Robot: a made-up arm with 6 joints. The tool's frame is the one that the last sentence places.
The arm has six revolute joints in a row. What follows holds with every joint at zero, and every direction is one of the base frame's.
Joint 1 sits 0.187 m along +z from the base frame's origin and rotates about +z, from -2.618 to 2.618 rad.
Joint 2 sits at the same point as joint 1 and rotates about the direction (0.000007, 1, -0.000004), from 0 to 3.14 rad.
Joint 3 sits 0.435 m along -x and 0.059 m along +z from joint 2 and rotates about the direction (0.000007, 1, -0.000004), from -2.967 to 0 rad.
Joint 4 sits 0.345 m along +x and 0.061 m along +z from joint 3 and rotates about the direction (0.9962, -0.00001, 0.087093), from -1.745 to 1.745 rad.
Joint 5 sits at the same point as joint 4 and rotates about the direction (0.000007, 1, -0.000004), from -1.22 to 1.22 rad.
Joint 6 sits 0.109 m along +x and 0.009 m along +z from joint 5 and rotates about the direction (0.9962, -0.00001, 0.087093), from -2.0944 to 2.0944 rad.
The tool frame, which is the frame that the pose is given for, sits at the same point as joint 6; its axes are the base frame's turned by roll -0.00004, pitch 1.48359 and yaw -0.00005 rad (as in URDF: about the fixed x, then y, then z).
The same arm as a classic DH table. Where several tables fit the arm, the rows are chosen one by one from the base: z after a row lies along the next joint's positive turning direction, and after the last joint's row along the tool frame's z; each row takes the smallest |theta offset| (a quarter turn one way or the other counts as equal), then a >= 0, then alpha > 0; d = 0 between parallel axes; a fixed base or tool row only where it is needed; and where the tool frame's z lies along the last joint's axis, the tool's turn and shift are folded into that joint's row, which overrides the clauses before.
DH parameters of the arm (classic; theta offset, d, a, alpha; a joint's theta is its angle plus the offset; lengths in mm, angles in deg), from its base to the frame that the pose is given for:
joint 1: 0 187 0 -90
joint 2: 7.72 0 -439 0
joint 3: 77.28 0 -30.7 90
joint 4: 0 349 0 -90
joint 5: 0 0 0.5 90
joint 6: 0 109.4 0 0
Joint limits (deg, base to tool): -150..150 0..179.91 -170..0 -99.98..99.98 -69.9..69.9 -120..120

